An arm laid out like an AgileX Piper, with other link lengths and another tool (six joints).
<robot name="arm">
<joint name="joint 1" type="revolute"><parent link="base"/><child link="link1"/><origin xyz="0.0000 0.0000 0.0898" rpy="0.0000 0.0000 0.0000"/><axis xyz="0 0 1"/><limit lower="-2.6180" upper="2.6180"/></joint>
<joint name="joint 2" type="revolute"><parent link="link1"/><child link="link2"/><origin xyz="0.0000 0.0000 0.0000" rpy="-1.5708 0.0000 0.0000"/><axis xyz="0 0 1"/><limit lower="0.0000" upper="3.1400"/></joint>
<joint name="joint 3" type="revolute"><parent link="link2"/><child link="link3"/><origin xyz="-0.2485 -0.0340 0.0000" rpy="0.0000 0.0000 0.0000"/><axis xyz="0 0 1"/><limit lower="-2.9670" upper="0.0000"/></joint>
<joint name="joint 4" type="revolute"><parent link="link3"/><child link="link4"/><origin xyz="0.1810 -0.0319 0.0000" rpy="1.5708 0.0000 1.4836"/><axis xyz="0 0 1"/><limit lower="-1.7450" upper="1.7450"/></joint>
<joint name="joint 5" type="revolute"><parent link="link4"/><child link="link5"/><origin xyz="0.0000 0.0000 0.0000" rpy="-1.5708 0.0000 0.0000"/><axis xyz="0 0 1"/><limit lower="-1.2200" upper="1.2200"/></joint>
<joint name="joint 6" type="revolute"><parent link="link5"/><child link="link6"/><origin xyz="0.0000 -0.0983 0.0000" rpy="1.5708 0.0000 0.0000"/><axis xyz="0 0 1"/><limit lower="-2.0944" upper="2.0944"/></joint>
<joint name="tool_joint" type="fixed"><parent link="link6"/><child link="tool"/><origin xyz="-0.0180 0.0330 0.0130" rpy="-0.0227 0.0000 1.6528"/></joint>
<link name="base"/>
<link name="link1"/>
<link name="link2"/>
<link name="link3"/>
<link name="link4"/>
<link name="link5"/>
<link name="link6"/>
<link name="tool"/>
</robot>
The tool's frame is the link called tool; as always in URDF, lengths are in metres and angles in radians.
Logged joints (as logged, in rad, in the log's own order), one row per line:
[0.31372 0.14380 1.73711 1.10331 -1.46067 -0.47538]
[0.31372 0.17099 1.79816 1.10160 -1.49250 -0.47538]
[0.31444 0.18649 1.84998 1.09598 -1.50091 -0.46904]
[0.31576 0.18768 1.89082 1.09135 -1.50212 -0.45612]
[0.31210 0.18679 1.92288 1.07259 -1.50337 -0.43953]
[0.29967 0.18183 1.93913 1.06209 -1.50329 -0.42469]
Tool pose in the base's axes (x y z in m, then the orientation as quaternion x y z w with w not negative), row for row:
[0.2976 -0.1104 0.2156 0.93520 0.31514 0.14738 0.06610]
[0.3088 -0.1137 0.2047 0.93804 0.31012 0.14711 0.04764]
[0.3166 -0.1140 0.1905 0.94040 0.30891 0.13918 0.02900]
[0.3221 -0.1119 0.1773 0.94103 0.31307 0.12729 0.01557]
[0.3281 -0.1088 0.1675 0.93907 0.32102 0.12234 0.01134]
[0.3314 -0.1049 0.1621 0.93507 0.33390 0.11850 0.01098]
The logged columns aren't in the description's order. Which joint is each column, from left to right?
Columns, left to right: joint 6, joint 4, joint 2, joint 5, joint 3, joint 1.
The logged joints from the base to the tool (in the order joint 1, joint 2, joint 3, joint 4, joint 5, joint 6), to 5 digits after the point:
[-0.47538 1.73711 -1.46067 0.14380 1.10331 0.31372]
[-0.47538 1.79816 -1.49250 0.17099 1.10160 0.31372]
[-0.46904 1.84998 -1.50091 0.18649 1.09598 0.31444]
[-0.45612 1.89082 -1.50212 0.18768 1.09135 0.31576]
[-0.43953 1.92288 -1.50337 0.18679 1.07259 0.31210]
[-0.42469 1.93913 -1.50329 0.18183 1.06209 0.29967]

